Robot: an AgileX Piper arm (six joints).
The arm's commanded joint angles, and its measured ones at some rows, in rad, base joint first. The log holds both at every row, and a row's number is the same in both.
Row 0, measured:
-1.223 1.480 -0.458 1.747 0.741 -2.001
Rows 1 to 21, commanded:
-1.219 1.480 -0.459 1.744 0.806 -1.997
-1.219 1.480 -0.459 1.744 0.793 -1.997
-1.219 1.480 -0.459 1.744 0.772 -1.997
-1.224 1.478 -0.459 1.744 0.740 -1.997
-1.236 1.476 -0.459 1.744 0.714 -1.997
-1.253 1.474 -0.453 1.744 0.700 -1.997
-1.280 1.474 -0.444 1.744 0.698 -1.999
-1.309 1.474 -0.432 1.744 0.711 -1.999
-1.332 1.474 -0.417 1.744 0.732 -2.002
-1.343 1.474 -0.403 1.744 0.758 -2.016
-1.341 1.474 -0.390 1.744 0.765 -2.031
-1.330 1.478 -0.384 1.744 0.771 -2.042
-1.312 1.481 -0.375 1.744 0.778 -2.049
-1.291 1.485 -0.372 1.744 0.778 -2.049
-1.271 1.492 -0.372 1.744 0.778 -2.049
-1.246 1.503 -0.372 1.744 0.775 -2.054
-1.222 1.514 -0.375 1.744 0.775 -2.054
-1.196 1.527 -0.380 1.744 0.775 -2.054
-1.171 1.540 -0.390 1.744 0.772 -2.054
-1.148 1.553 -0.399 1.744 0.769 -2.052
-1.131 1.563 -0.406 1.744 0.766 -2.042
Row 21, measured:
-1.206 1.524 -0.381 1.747 0.761 -2.039
